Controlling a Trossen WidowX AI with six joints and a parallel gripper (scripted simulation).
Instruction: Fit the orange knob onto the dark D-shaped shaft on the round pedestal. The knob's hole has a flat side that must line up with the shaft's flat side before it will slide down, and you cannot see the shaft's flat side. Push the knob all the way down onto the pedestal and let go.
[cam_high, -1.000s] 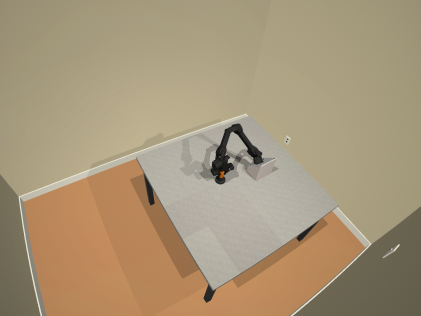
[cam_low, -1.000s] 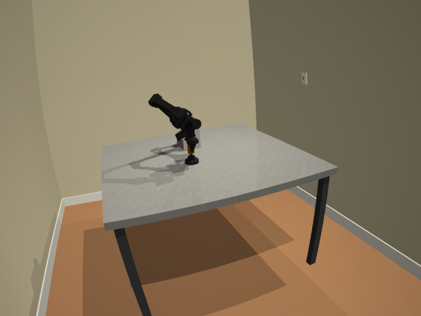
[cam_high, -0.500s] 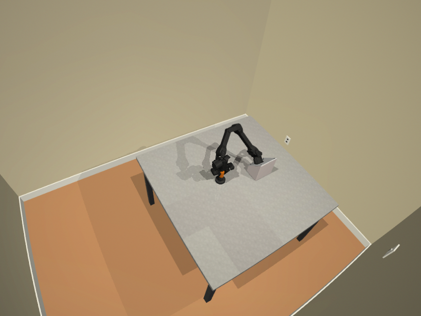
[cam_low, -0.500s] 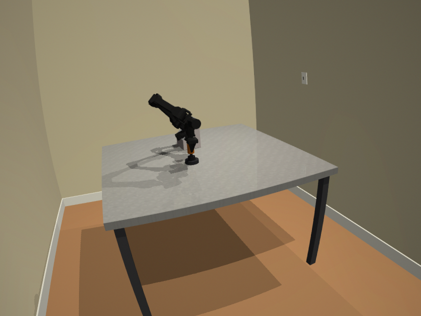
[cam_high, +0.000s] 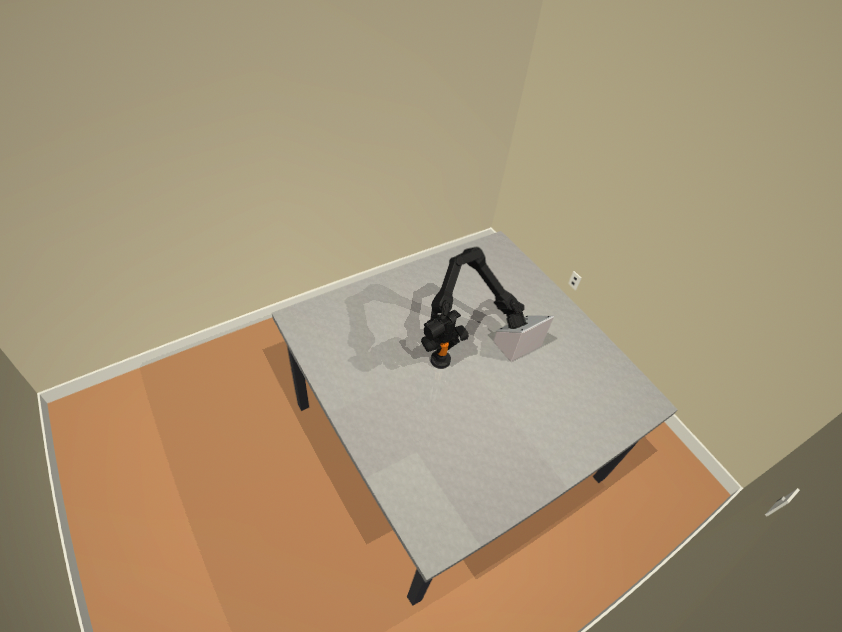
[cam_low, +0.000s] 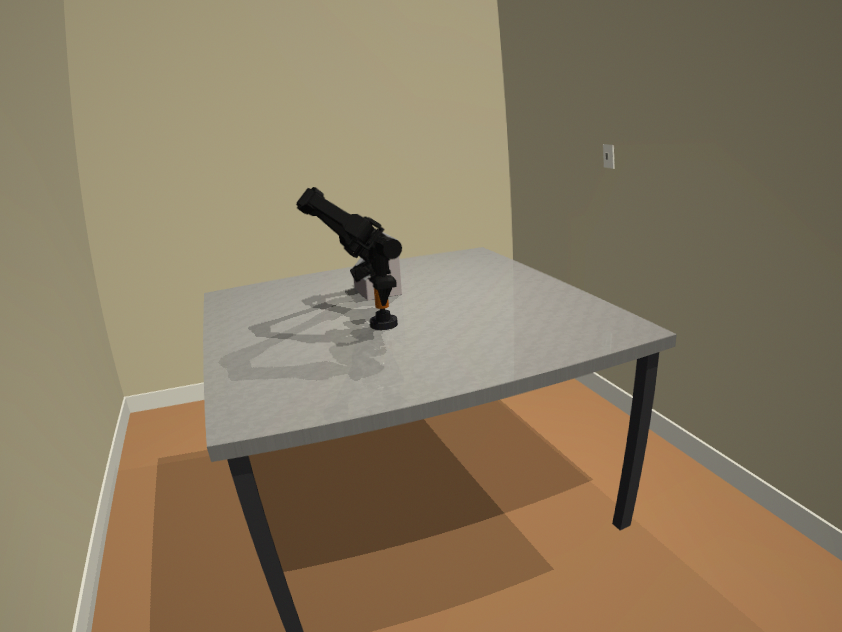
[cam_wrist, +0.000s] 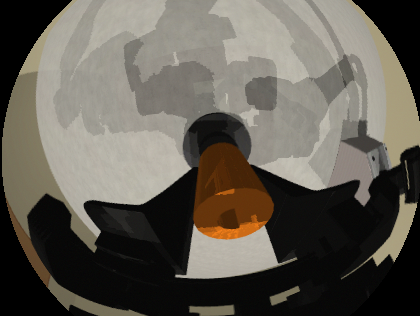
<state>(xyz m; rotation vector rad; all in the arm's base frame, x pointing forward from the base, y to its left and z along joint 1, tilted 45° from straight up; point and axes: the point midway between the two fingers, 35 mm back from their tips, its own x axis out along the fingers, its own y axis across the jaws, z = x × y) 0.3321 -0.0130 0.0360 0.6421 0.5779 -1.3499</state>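
The orange knob lies 2 cm above my gripper tip. From my gripper tip the other things lie so: dark round pedestal: 4 cm below.
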